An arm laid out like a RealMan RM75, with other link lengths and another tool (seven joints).
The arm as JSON. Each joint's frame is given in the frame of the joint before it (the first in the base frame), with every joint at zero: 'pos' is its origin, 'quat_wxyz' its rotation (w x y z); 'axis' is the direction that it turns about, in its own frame. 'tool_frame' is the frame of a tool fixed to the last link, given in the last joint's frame.
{
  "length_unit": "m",
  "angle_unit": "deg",
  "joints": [
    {
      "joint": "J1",
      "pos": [
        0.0,
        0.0,
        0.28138
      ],
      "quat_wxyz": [
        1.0,
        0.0,
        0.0,
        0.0
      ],
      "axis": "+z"
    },
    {
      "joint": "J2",
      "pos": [
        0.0,
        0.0,
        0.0
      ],
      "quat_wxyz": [
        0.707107,
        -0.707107,
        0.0,
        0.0
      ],
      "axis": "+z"
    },
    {
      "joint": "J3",
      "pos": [
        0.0,
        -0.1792,
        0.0
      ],
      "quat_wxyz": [
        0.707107,
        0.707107,
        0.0,
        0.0
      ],
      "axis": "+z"
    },
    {
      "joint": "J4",
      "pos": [
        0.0,
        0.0,
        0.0
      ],
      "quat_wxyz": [
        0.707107,
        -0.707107,
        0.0,
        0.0
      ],
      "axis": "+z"
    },
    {
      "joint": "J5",
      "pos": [
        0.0,
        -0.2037,
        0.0
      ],
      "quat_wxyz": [
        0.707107,
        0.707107,
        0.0,
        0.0
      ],
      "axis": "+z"
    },
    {
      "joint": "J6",
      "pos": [
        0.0,
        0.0,
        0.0
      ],
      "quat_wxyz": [
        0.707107,
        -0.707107,
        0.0,
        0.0
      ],
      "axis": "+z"
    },
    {
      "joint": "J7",
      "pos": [
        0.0,
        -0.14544,
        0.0
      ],
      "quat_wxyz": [
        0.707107,
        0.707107,
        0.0,
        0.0
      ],
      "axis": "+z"
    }
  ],
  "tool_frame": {
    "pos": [
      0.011,
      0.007,
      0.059
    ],
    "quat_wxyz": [
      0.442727,
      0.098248,
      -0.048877,
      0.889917
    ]
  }
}
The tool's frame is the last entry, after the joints.
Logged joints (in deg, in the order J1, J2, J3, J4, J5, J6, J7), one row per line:
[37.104 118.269 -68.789 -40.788 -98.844 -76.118 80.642]
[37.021 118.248 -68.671 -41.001 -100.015 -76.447 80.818]
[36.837 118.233 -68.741 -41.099 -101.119 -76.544 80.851]
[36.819 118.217 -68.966 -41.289 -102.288 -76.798 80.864]
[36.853 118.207 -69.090 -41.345 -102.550 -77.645 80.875]
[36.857 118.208 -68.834 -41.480 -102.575 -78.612 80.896]
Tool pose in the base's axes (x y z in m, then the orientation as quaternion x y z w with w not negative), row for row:
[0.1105 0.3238 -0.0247 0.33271 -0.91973 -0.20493 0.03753]
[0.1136 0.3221 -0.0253 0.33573 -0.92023 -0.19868 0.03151]
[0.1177 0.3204 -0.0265 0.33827 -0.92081 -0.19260 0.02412]
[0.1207 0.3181 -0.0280 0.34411 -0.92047 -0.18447 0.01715]
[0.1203 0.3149 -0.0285 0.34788 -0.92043 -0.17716 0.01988]
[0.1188 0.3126 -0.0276 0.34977 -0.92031 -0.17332 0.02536]
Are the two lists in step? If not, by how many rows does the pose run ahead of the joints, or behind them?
They are in step.
